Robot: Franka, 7 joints.
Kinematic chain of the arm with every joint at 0, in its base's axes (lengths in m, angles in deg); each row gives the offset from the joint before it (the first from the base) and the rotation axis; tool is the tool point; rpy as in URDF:
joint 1: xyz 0 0 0.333 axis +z
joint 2: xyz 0 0 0 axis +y
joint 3: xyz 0 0 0.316 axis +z
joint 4: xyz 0.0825 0 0 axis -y
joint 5: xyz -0.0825 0 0.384 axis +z
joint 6: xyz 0 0 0 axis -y
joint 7: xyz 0.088 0 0 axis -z
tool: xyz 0 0 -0.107 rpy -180 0 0
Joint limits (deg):
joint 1: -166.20..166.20
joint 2: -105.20..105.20
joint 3: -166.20..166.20
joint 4: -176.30..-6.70
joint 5: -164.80..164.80
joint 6: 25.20..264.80
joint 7: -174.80..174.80
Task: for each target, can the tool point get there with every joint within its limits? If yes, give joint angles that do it. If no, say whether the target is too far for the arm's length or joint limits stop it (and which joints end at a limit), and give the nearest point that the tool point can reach.
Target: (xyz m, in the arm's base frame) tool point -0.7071 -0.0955 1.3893
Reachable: no: too far | nearest point -0.4759 -0.0643 1.0439 | short by 0.417 m
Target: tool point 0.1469 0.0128 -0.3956
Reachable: no: joint limits stop it (at a limit: joint 2) | nearest point 0.1587 0.0138 -0.3461 | short by 0.051 m
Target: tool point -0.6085 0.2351 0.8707
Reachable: yes | joints -11.42 -62.21 48.98 -26.73 -123.72 108.87 31.44
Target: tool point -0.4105 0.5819 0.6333
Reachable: yes | joints 125.22 57.81 54.44 -21.37 -131.23 62.37 -48.40
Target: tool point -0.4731 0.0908 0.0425
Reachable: yes | joints 105.73 72.47 46.58 -116.86 -135.64 170.06 -63.04
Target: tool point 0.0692 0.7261 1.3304
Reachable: no: too far | nearest point 0.0480 0.5041 1.0255 | short by 0.378 m
